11 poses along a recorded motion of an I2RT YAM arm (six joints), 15 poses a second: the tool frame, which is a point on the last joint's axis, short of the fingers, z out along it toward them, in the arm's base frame.
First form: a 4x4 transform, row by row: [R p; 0 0 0 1], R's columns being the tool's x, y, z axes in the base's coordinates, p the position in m. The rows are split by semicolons.
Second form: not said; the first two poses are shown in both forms.
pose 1, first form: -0.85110 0.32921 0.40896 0.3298; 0.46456 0.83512 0.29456 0.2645; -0.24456 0.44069 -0.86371 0.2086; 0 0 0 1
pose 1, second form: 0.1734 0.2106 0.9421 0.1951 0.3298 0.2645 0.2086
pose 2, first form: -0.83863 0.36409 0.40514 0.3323; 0.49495 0.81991 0.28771 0.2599; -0.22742 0.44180 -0.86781 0.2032; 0 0 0 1
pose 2, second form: 0.1684 0.2287 0.9389 0.1942 0.3323 0.2599 0.2032
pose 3, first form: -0.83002 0.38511 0.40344 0.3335; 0.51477 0.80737 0.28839 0.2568; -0.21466 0.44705 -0.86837 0.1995; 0 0 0 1
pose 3, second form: 0.1651 0.2403 0.9362 0.1964 0.3335 0.2568 0.1995
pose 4, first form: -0.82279 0.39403 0.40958 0.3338; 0.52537 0.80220 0.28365 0.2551; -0.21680 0.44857 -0.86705 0.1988; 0 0 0 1
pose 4, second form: 0.1676 0.2460 0.9344 0.1959 0.3338 0.2551 0.1988
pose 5, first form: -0.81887 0.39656 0.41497 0.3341; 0.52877 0.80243 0.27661 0.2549; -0.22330 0.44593 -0.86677 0.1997; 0 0 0 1
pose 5, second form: 0.1709 0.2477 0.9338 0.1934 0.3341 0.2549 0.1997
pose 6, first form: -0.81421 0.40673 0.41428 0.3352; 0.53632 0.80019 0.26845 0.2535; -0.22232 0.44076 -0.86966 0.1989; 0 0 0 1
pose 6, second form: 0.1705 0.2526 0.9333 0.1900 0.3352 0.2535 0.1989
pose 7, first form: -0.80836 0.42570 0.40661 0.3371; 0.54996 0.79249 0.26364 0.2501; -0.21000 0.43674 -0.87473 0.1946; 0 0 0 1
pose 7, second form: 0.1654 0.2617 0.9321 0.1878 0.3371 0.2501 0.1946
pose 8, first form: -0.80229 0.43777 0.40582 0.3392; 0.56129 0.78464 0.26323 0.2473; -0.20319 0.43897 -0.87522 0.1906; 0 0 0 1
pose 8, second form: 0.1637 0.2685 0.9303 0.1887 0.3392 0.2473 0.1906
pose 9, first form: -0.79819 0.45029 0.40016 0.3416; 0.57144 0.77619 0.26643 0.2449; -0.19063 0.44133 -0.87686 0.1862; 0 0 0 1
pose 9, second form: 0.1590 0.2750 0.9289 0.1905 0.3416 0.2449 0.1862
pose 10, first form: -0.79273 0.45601 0.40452 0.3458; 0.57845 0.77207 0.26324 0.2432; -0.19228 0.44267 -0.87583 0.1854; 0 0 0 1
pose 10, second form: 0.1609 0.2788 0.9274 0.1903 0.3458 0.2432 0.1854
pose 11, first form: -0.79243 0.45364 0.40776 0.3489; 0.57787 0.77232 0.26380 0.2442; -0.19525 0.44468 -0.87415 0.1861; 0 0 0 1
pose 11, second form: 0.1626 0.2781 0.9272 0.1910 0.3489 0.2442 0.1861
